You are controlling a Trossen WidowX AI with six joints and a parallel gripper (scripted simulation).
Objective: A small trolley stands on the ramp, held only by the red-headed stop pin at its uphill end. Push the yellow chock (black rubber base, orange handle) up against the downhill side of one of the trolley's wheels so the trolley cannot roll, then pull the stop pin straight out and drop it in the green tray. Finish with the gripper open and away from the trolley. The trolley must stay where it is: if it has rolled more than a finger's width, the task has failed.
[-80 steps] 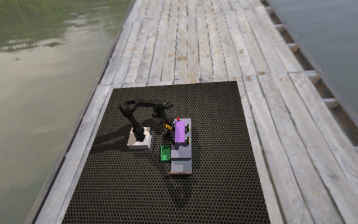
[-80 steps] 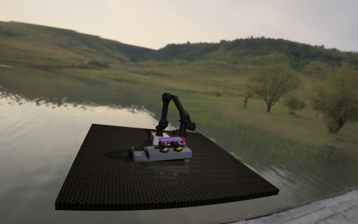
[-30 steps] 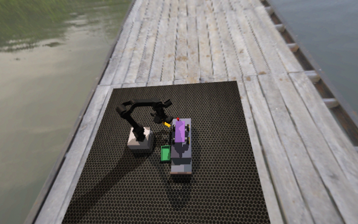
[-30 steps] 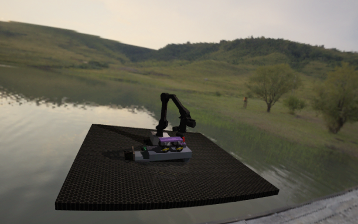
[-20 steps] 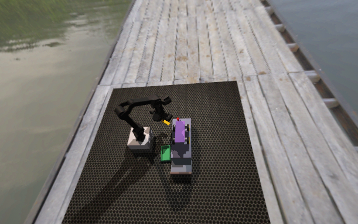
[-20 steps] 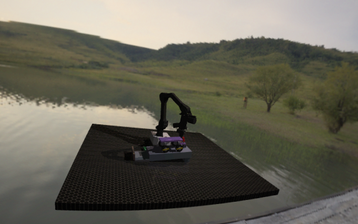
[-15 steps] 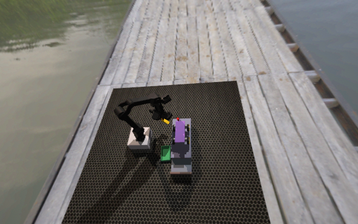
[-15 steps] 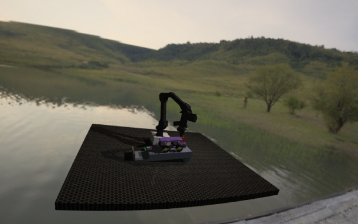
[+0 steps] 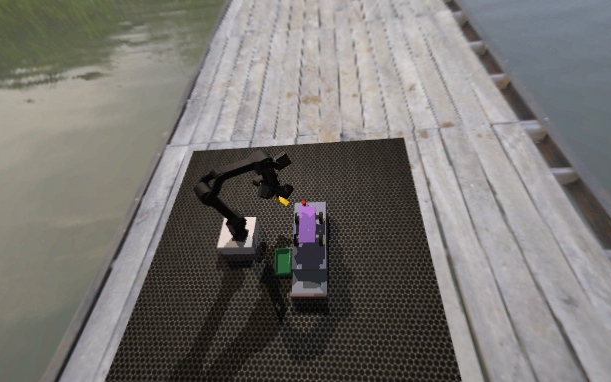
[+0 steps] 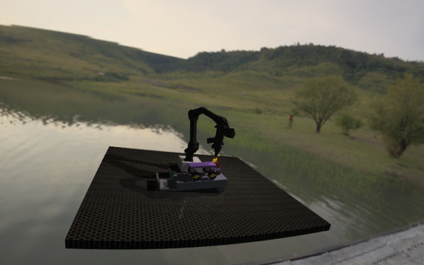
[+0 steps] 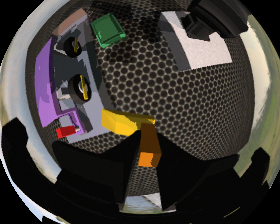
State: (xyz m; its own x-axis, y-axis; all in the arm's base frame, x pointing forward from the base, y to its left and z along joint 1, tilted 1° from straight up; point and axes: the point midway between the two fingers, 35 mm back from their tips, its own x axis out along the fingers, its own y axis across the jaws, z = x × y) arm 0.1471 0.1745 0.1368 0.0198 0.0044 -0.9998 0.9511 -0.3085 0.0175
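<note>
My gripper tip is 2 cm short of the yellow chock, 1 cm to the left of it and 1 cm above it. The rest, counted from my gripper tip: red-headed stop pin 13 cm ahead, 4 cm below; then purple trolley 17 cm ahead, 10 cm to the right, 6 cm below; then grey ramp 17 cm ahead, 12 cm below, 11 cm to the right.
</note>
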